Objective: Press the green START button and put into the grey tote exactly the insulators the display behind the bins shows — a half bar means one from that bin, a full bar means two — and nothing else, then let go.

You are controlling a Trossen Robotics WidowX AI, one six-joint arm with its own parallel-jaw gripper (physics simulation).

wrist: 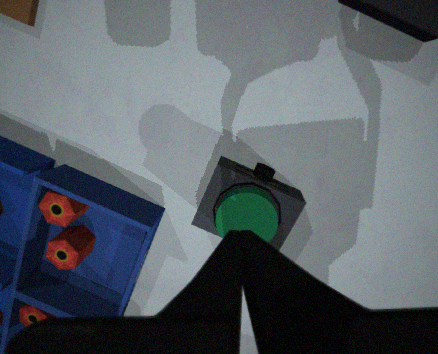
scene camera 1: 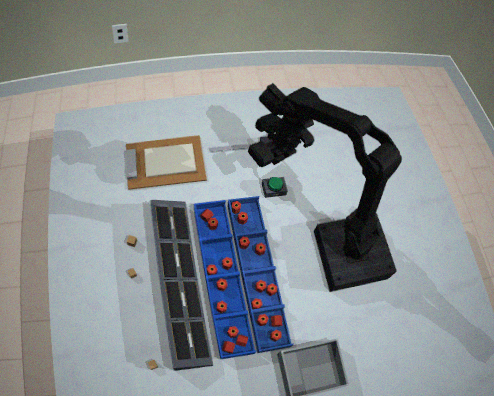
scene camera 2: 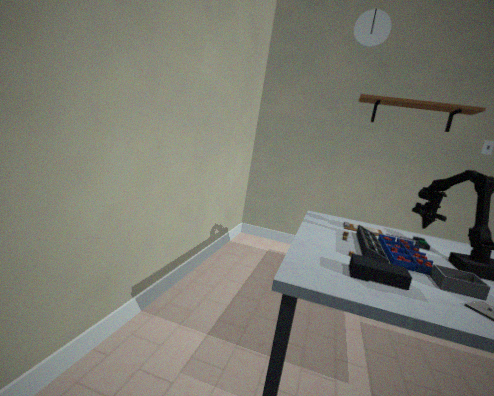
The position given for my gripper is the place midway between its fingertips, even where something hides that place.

My gripper (scene camera 1: 273,163) is shut and holds nothing. Further things: a green START button (wrist: 239,198), a grey tote (scene camera 1: 322,361) and a grey caliper (wrist: 412,25).
My gripper is seen too in the wrist view (wrist: 239,241).
